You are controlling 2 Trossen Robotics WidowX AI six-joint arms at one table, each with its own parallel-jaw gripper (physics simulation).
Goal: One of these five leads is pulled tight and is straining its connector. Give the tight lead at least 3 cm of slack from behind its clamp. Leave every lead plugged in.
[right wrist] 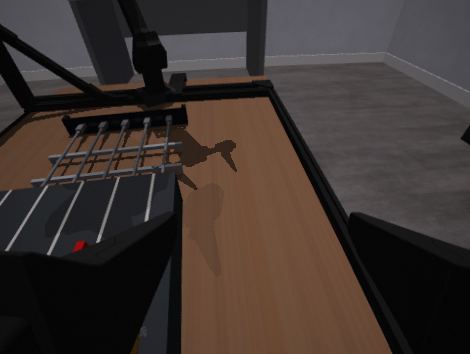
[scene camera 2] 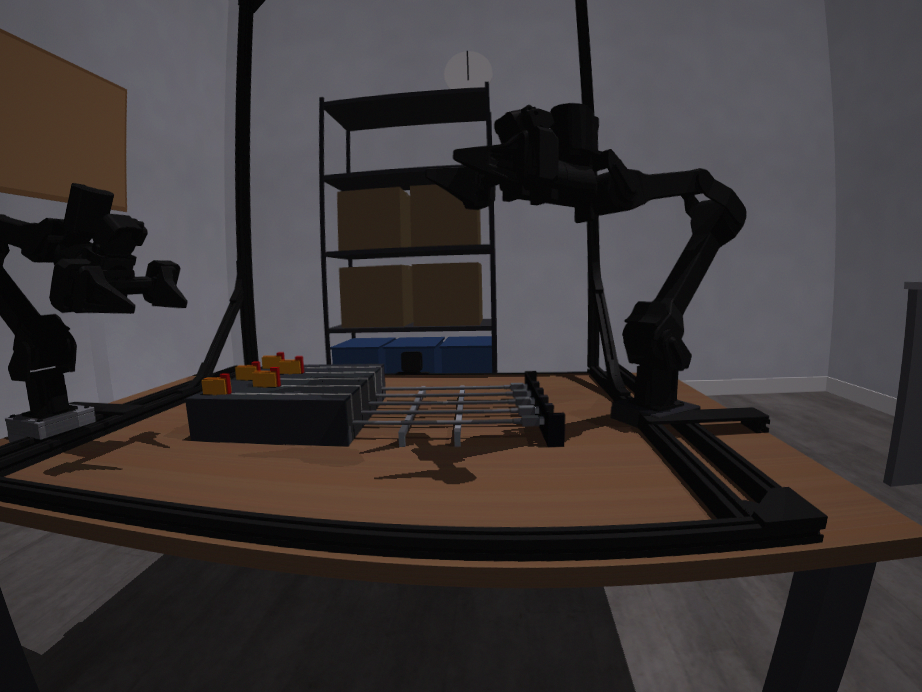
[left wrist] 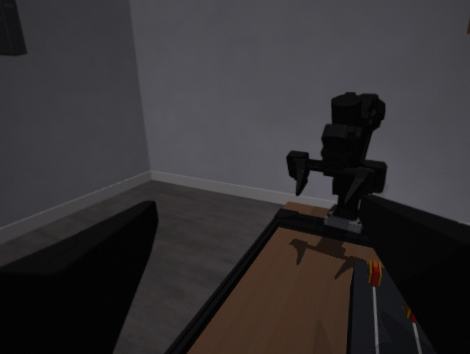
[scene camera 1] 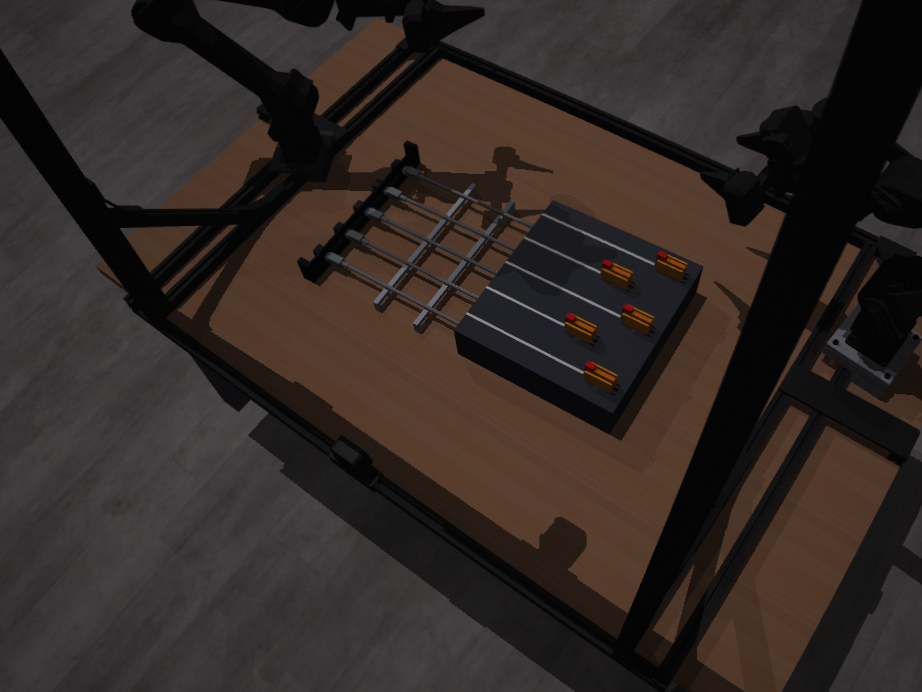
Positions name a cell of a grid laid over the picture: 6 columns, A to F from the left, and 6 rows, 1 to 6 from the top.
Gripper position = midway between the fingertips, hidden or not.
Scene:
right gripper: right wrist D4; scene camera 2 B3; left wrist E4; scene camera 1 E2

